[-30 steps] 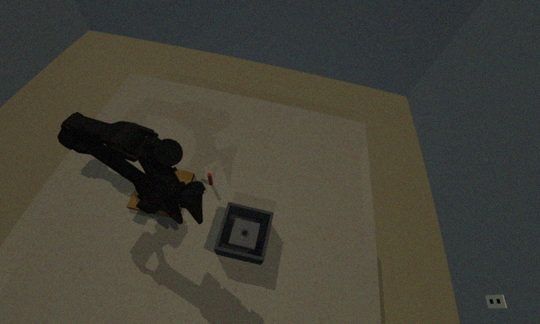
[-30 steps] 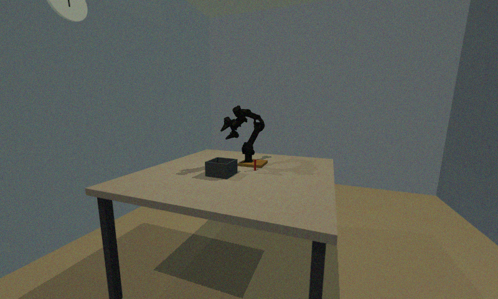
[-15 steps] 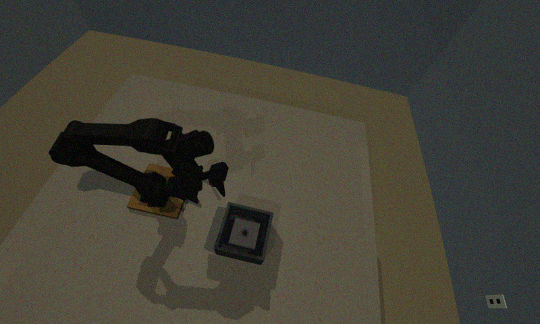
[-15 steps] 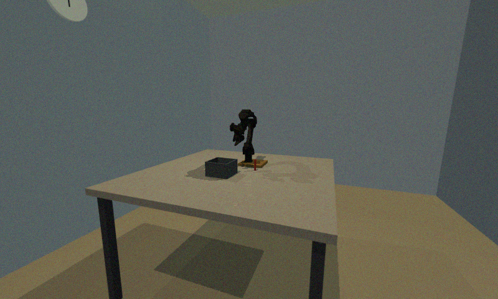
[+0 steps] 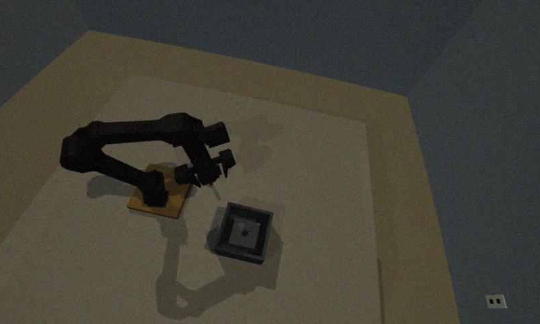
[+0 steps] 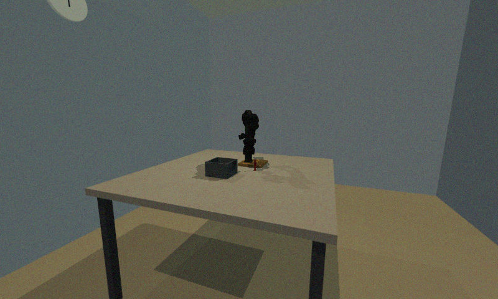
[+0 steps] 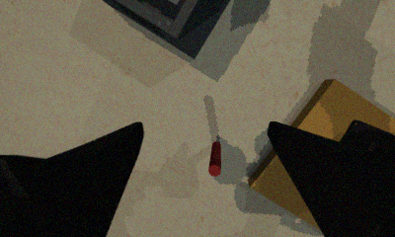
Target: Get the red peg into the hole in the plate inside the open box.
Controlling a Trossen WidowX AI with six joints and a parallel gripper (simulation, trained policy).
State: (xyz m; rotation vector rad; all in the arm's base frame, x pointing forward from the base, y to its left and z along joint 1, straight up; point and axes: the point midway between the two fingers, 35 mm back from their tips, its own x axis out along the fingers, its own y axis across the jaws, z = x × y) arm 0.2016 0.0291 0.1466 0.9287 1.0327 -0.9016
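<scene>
Right now my gripper tip is 9 cm above the red peg, 6 cm to the right of it and 3 cm past it. From my gripper tip the other things lie so: light plate 15 cm to the right, 11 cm ahead, 9 cm below; dark box 15 cm to the right, 11 cm below, 11 cm ahead.
</scene>
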